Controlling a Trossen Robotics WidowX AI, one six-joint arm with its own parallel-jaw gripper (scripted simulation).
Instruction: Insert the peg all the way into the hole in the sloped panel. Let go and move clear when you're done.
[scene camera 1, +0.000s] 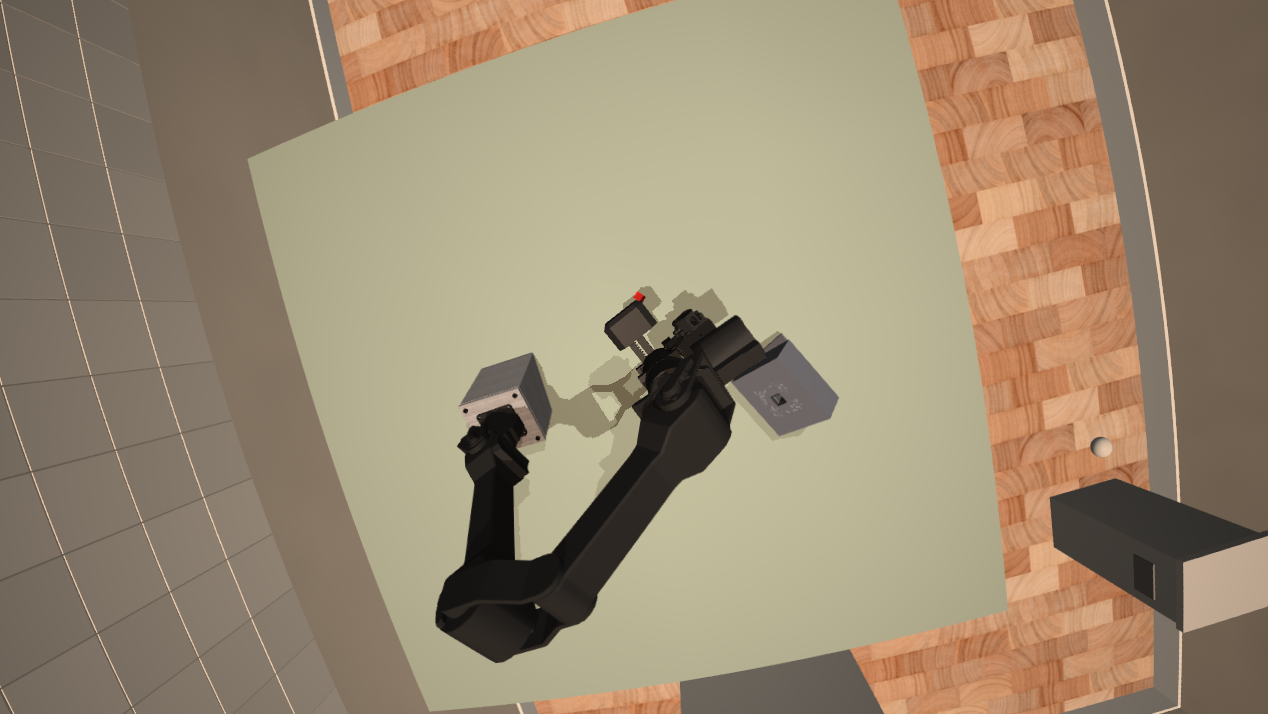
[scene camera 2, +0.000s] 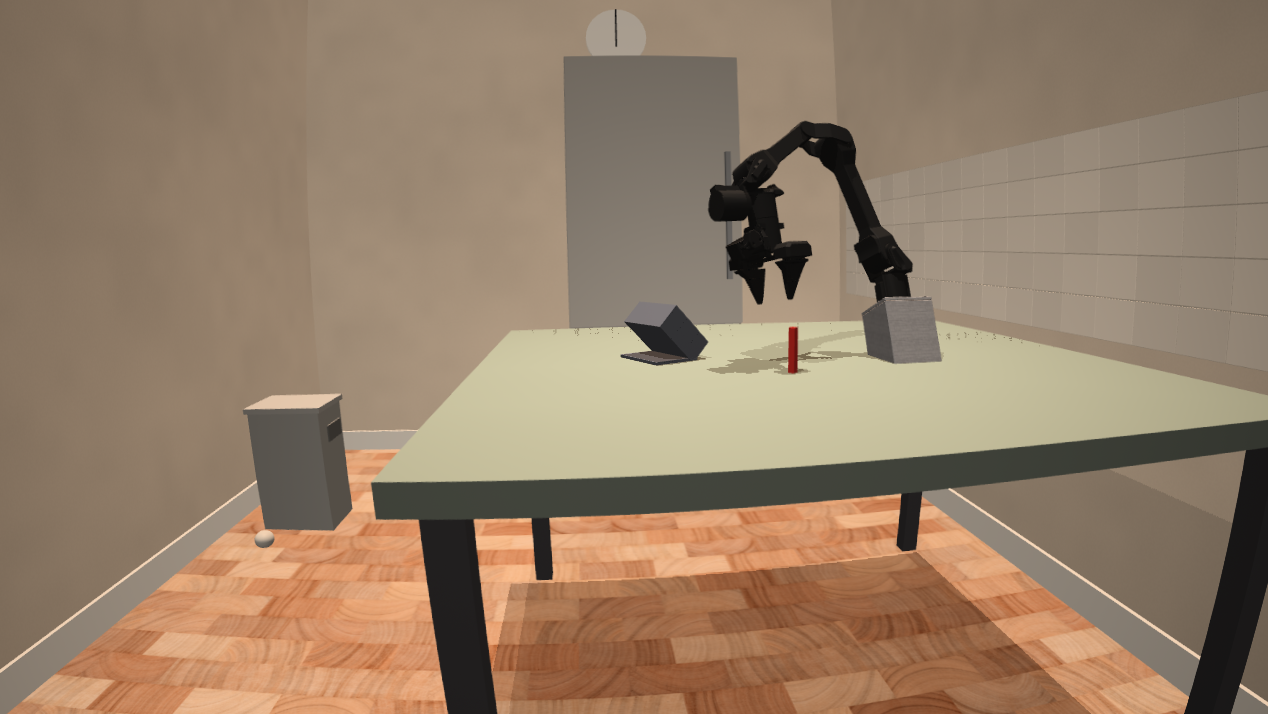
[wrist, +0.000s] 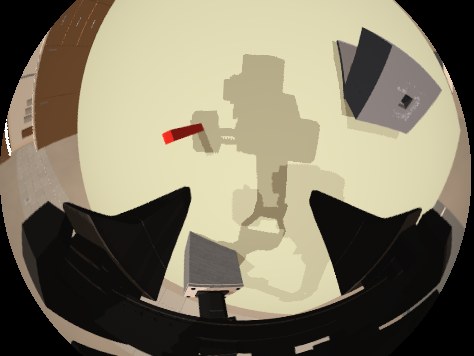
Labels:
gripper: scene camera 1 656, 354; scene camera 2; wrist
same spot on gripper: (scene camera 2: 755, 278) = (wrist: 352, 243)

